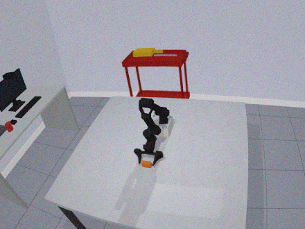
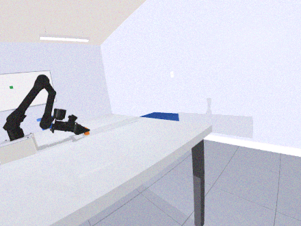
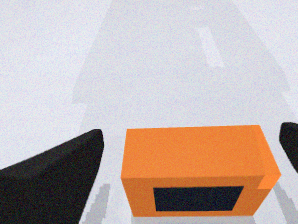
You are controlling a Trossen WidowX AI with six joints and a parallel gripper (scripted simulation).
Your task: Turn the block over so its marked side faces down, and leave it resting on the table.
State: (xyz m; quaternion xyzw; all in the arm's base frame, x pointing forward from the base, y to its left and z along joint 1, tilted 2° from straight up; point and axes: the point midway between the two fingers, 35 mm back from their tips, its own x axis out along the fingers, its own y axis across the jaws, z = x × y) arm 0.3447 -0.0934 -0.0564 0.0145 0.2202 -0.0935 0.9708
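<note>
Now: gripper tip 20 mm past the orange block and 10 mm above it.
</note>
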